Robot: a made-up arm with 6 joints.
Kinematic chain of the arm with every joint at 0, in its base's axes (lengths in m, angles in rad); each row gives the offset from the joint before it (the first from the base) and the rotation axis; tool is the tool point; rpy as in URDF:
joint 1: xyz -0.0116 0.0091 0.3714 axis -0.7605 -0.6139 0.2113
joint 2: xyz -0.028 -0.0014 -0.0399 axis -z
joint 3: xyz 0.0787 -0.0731 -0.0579 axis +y
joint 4: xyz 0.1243 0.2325 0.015 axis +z
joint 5: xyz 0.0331 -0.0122 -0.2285 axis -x
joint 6: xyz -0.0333 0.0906 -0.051 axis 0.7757 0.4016 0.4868
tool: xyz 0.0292 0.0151 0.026 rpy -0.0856 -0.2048 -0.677
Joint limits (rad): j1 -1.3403..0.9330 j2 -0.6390..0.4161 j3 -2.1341..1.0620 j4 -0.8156..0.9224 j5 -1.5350..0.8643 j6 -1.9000..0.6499
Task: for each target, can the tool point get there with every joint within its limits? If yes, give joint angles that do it. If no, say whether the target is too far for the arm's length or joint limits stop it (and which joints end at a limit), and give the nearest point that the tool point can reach.
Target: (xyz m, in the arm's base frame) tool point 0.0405 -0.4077 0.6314
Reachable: no: joint limits stop it (at a limit: joint 1, joint 2, joint 3, joint 4, joint 6) | nearest point 0.1544 -0.0299 0.6080 | short by 0.395 m
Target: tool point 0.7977 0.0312 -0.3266
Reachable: no: too far | nearest point 0.3667 0.0264 0.0323 | short by 0.561 m
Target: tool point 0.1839 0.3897 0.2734
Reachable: yes | joints -0.8117 -0.1913 -0.4237 0.0142 -0.3932 -1.6881
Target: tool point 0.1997 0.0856 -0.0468
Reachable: yes | joints 0.6346 -0.0623 0.3906 0.0669 0.1581 -0.8247
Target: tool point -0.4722 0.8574 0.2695
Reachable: no: too far | nearest point -0.2221 0.4601 0.3129 | short by 0.471 m
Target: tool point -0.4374 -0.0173 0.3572
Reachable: no: joint limits stop it (at a limit: joint 2, joint 3, joint 4) | nearest point -0.3387 0.2464 0.2529 | short by 0.300 m
